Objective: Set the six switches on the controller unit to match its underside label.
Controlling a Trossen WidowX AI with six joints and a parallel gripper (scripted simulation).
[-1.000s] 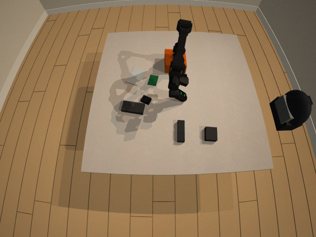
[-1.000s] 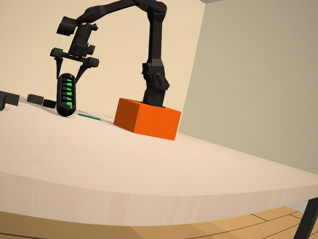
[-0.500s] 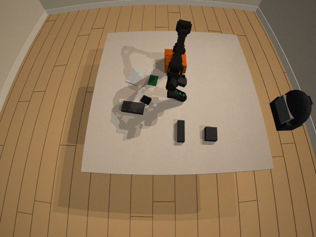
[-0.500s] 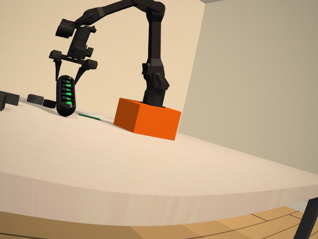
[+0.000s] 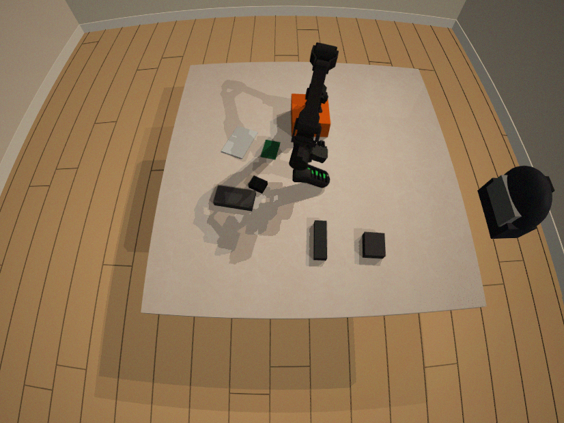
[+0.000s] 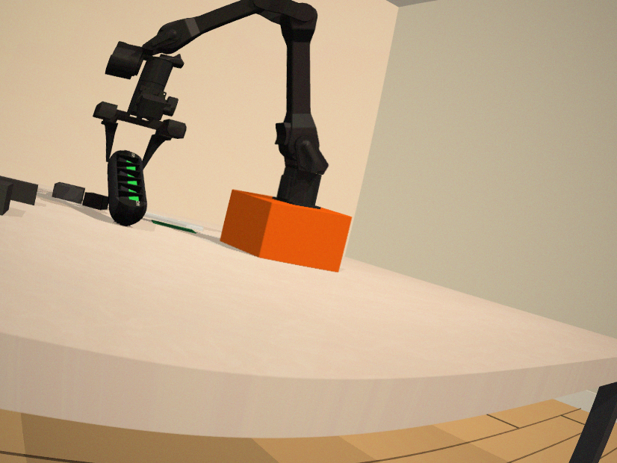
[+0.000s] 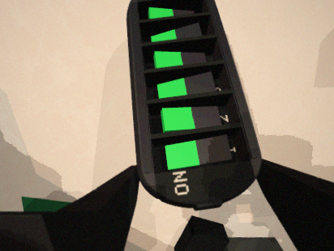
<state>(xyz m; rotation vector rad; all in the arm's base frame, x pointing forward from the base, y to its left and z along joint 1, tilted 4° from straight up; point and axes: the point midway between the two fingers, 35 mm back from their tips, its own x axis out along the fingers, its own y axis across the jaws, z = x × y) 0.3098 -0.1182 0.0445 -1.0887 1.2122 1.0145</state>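
Right now my gripper tip is 16 cm to the left of the black cube, 8 cm above it and 1 cm past it. The rest, counted from my gripper tip: black bar (25 cm ahead, 8 cm below, 3 cm to the left); then flat grey box (26 cm to the right, 8 cm below, 3 cm ahead); then green card (19 cm behind, 9 cm to the right, 9 cm below).
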